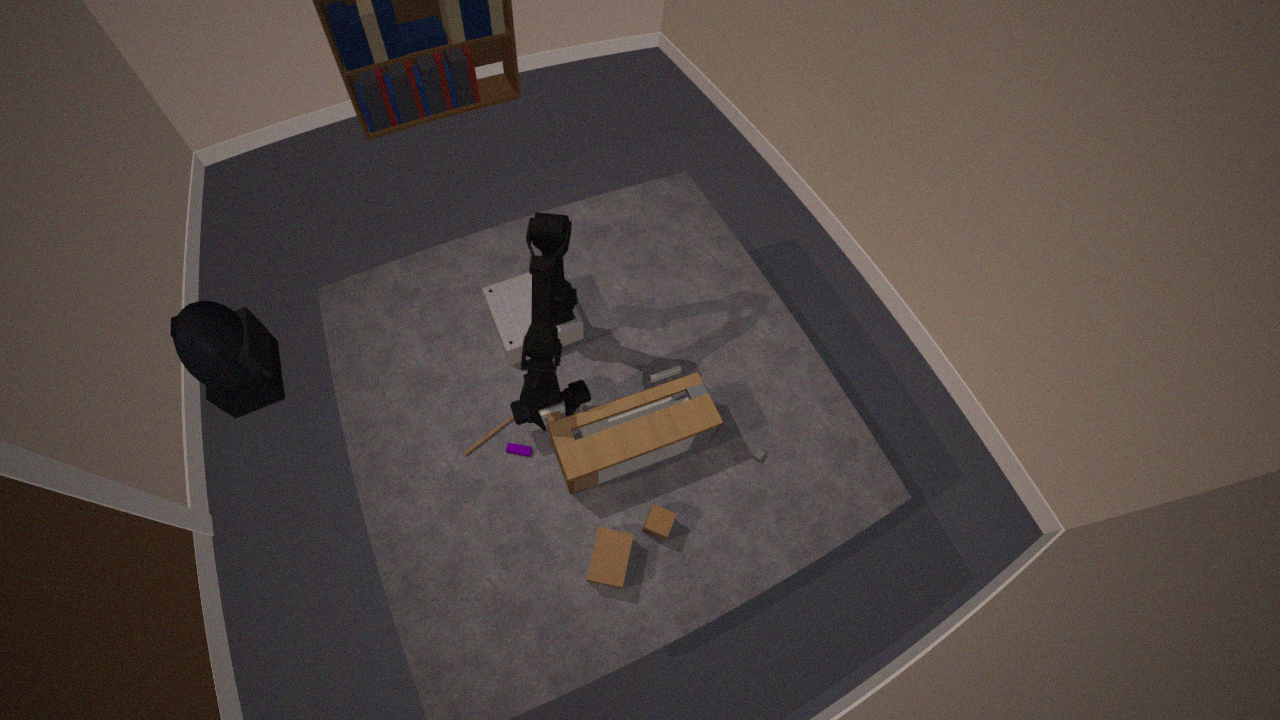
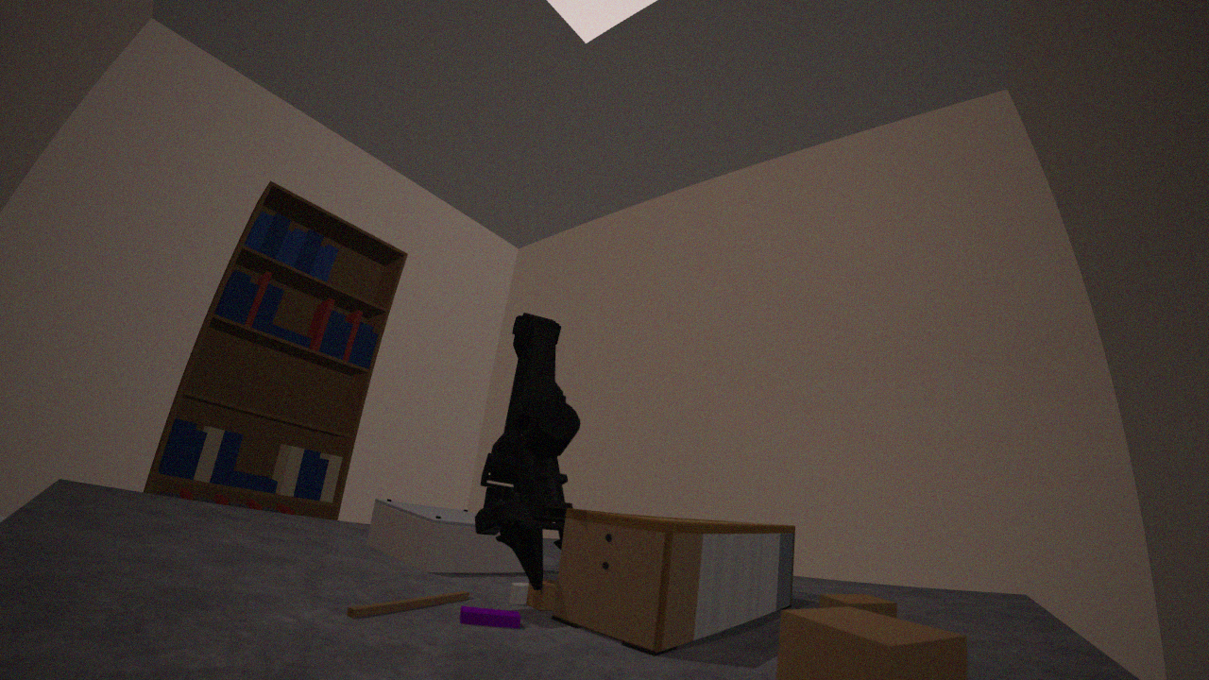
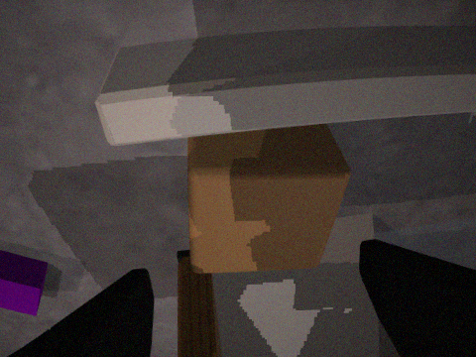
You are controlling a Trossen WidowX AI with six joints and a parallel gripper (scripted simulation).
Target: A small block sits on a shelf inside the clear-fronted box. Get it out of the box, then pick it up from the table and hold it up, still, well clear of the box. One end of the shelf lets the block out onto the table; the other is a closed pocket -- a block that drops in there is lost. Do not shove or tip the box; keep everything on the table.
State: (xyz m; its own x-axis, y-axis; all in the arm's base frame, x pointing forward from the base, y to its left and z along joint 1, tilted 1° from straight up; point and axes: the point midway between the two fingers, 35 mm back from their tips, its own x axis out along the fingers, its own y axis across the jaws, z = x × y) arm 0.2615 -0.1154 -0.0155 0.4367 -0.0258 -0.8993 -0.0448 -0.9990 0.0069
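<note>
Right now my gripper tip is 2 cm past the tan block and 1 cm above it. From my gripper tip the other things lie so: wooden box (16 cm to the left, 6 cm ahead, 3 cm above); then thin wooden stick (16 cm to the right, 6 cm behind, 2 cm below).
</note>
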